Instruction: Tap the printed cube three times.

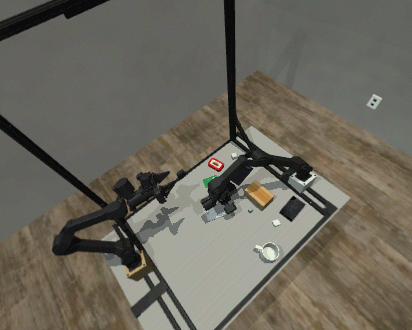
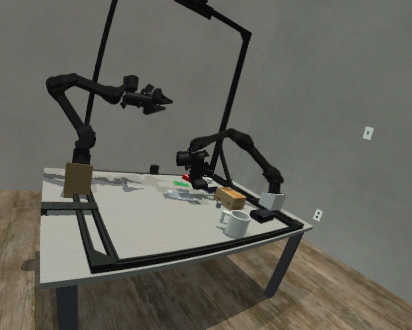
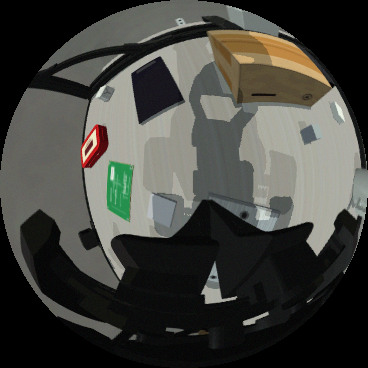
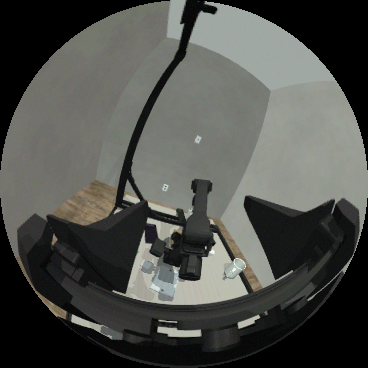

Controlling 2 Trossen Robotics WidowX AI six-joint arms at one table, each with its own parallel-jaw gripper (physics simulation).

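A small pale cube (image 1: 234, 156) (image 3: 105, 93) with faint marks stands near the back edge. A small blue-grey cube (image 1: 250, 210) (image 3: 310, 134) stands beside the wooden box, and a small white cube (image 1: 276, 223) (image 3: 337, 112) lies nearer the mug. Which is the printed one I cannot tell for sure; the faint marks show on the back one. My left gripper (image 2: 200, 184) (image 3: 205, 204) is shut and empty, pointing down above a flat silvery plate (image 1: 214, 215) (image 3: 250, 205), apart from all three cubes. My right gripper (image 2: 168, 105) is open and empty, raised high.
A wooden box (image 1: 259, 195) (image 3: 280, 82) stands beside my left arm. A white mug (image 1: 270, 252) (image 2: 236, 225), a dark box (image 1: 292, 208), a dark tablet (image 3: 157, 90), a green card (image 3: 120, 190), a red framed block (image 3: 94, 146) and a pale square (image 3: 161, 210) lie around.
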